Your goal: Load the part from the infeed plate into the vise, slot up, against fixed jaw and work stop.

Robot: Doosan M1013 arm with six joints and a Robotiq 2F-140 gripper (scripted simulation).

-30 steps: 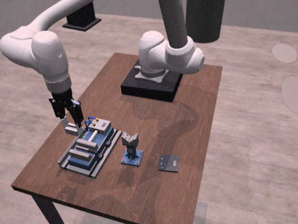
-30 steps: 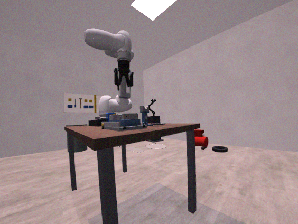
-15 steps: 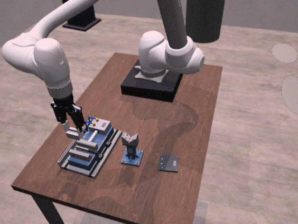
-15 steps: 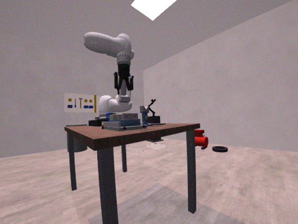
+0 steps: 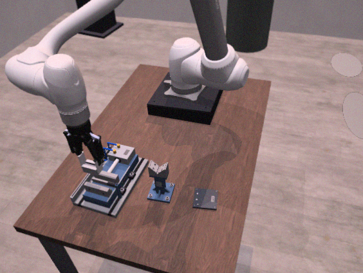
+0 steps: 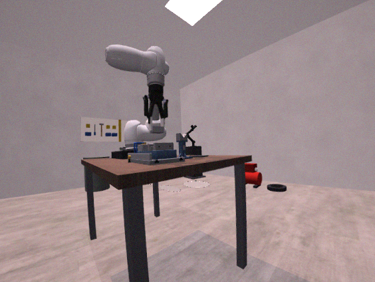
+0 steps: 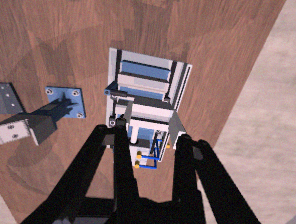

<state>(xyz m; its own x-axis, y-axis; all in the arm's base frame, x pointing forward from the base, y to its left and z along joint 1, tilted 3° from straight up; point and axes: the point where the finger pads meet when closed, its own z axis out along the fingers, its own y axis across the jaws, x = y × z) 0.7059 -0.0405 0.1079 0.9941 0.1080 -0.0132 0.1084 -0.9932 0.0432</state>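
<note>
My gripper is now 110 mm above the fixed jaw, 30 mm short of it and 20 mm to the right of it. From my hand the other things lie so: part: 20 mm below; then work stop: 100 mm below, 70 mm to the left, 10 mm behind; then moving jaw: 110 mm below, 40 mm behind, 20 mm to the left.
</note>
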